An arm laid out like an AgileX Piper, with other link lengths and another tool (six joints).
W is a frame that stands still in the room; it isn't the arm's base.
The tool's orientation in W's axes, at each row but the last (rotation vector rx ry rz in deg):
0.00 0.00 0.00
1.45 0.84 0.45
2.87 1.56 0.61
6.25 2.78 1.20
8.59 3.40 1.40
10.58 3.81 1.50
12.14 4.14 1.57
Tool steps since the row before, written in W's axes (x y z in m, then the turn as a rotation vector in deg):
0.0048 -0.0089 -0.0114 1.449 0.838 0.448
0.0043 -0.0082 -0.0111 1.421 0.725 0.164
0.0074 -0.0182 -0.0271 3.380 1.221 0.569
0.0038 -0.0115 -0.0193 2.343 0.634 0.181
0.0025 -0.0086 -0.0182 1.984 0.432 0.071
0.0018 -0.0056 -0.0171 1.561 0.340 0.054
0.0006 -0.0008 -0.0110 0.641 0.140 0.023
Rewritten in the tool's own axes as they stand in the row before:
0.0048 -0.0089 -0.0114 1.449 0.838 0.448
0.0044 -0.0085 -0.0108 1.424 0.718 0.167
0.0079 -0.0196 -0.0259 3.377 1.214 0.600
0.0044 -0.0136 -0.0177 2.346 0.607 0.227
0.0033 -0.0113 -0.0165 1.988 0.398 0.127
0.0027 -0.0087 -0.0156 1.565 0.313 0.098
0.0013 -0.0031 -0.0105 0.642 0.129 0.041

